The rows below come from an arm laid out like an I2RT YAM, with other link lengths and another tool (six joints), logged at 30 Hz.
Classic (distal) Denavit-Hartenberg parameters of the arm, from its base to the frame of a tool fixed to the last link. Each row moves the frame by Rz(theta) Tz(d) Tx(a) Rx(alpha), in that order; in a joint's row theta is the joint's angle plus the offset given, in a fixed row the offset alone. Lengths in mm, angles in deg.
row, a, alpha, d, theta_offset
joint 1, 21, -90, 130.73, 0
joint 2, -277.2, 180, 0, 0
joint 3, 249.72, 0, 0, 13.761
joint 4, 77.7, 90, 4.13, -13.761
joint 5, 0, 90, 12.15, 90
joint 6, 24.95, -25.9, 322.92, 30.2
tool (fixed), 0, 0, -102.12, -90
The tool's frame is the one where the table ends.
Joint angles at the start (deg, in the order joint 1, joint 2, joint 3, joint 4, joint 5, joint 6): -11.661 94.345 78.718 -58.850 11.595 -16.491
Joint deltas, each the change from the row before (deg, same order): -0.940 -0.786 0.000 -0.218 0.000 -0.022; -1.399 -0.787 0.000 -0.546 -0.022 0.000; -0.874 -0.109 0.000 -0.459 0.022 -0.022; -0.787 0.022 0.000 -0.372 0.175 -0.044; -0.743 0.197 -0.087 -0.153 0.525 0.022; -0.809 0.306 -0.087 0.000 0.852 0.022; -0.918 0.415 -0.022 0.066 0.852 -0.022; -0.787 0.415 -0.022 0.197 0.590 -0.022; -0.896 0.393 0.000 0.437 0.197 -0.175
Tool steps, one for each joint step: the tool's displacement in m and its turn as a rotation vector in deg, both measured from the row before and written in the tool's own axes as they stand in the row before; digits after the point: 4 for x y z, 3 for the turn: -0.0010 0.0074 -0.0037 0.283 0.425 0.950; -0.0022 0.0108 -0.0025 0.267 0.054 1.387; -0.0016 0.0067 0.0011 -0.022 -0.434 0.822; -0.0011 0.0065 0.0015 -0.185 -0.432 0.777; -0.0002 0.0072 0.0023 -0.478 -0.390 0.934; 0.0008 0.0087 0.0024 -0.740 -0.289 1.135; 0.0015 0.0091 0.0026 -0.738 -0.297 1.197; 0.0018 0.0070 0.0025 -0.487 -0.224 0.968; 0.0028 0.0059 0.0022 -0.106 -0.075 0.804
